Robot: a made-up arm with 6 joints.
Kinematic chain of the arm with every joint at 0, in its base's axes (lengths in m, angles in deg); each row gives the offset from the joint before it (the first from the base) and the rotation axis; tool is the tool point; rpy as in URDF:
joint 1: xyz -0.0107 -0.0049 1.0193 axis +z
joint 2: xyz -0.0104 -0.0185 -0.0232 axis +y
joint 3: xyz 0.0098 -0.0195 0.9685 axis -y
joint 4: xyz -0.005 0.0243 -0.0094 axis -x
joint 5: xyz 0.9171 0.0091 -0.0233 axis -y
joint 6: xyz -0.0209 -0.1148 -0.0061 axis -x
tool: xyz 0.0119 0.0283 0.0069 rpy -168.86 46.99 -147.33
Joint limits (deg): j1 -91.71..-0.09 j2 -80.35..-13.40 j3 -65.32..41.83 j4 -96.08..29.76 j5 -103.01..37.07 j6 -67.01..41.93
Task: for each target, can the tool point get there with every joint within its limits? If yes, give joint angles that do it. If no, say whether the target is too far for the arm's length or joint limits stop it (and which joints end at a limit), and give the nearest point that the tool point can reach.
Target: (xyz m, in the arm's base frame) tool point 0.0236 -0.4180 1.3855
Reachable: yes | joints -79.25 -19.54 -49.66 -53.31 19.42 -8.36
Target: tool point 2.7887 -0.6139 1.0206
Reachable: no: too far | nearest point 0.6549 -0.1497 1.6700 | short by 2.278 m
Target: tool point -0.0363 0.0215 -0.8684
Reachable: no: joint limits stop it (at a limit: joint 1, joint 2, joint 3, joint 5, joint 6) | nearest point -0.0331 -0.2681 1.1343 | short by 2.024 m
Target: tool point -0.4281 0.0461 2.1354
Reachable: yes | joints -16.44 -68.06 -6.53 -34.06 -76.53 3.45
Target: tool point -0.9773 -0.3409 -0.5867
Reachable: no: joint limits stop it (at a limit: joint 1, joint 2, joint 3, joint 5, joint 6) | nearest point -0.1003 -0.2859 1.1499 | short by 1.946 m
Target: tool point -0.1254 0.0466 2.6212
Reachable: yes | joints -71.90 -31.81 31.79 -4.11 -6.01 -16.46
